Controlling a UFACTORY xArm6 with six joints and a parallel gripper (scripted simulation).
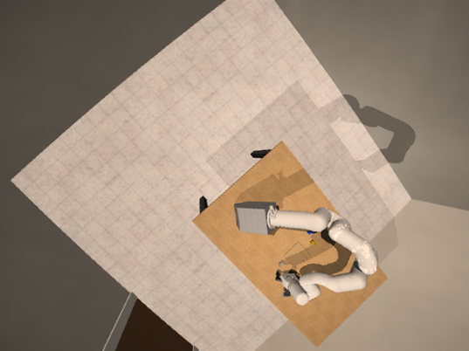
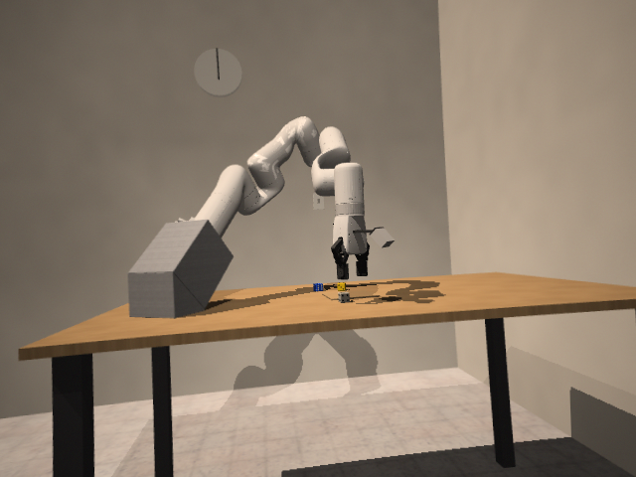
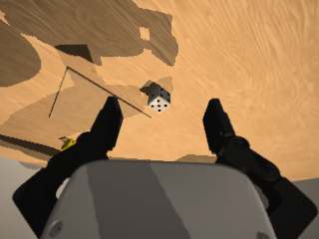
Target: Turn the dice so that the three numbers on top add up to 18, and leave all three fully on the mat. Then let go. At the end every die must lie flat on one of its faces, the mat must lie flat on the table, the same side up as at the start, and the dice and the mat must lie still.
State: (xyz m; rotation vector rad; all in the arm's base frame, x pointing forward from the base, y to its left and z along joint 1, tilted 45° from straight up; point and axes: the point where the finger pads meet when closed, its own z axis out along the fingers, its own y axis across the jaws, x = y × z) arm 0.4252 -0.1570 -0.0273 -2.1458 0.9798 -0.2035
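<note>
My gripper is now 2 cm past the white die, 3 cm to the right of it and 6 cm above it. Round my hand: yellow die (29 cm to the left, 6 cm below); then blue die (8 cm behind, 32 cm to the left, 6 cm below); then tan mat (1 cm ahead, 15 cm to the left, 7 cm below).
</note>
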